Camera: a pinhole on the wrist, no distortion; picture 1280 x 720 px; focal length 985.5 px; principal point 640.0 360.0 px. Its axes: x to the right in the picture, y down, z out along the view. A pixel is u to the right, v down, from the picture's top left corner.
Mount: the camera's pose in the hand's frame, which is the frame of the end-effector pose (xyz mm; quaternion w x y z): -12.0 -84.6 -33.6 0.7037 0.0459 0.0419 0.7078
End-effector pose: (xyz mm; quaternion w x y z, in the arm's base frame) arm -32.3 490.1 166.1 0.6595 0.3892 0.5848 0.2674
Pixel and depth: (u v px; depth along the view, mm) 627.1 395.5 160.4
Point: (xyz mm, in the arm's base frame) 82.8 418.0 94.2
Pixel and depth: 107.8 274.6 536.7
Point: 428.2 265.3 -196.6
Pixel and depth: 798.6 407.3 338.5
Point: 265.2 422.2 136.0
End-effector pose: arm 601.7 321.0 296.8 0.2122 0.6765 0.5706 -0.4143
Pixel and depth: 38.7 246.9 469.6
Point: 113.4 155.7 44.6
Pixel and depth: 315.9 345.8 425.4
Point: 263.9 114.0 81.5
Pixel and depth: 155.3 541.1 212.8
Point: 363.0 217.9 248.4
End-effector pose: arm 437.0 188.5 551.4 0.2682 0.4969 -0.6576 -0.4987
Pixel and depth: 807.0 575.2 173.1
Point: 347.7 269.7 452.1
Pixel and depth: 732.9 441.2 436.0
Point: 110.0 339.6 363.2
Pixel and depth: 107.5 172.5 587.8
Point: 77.4 233.0 -38.2
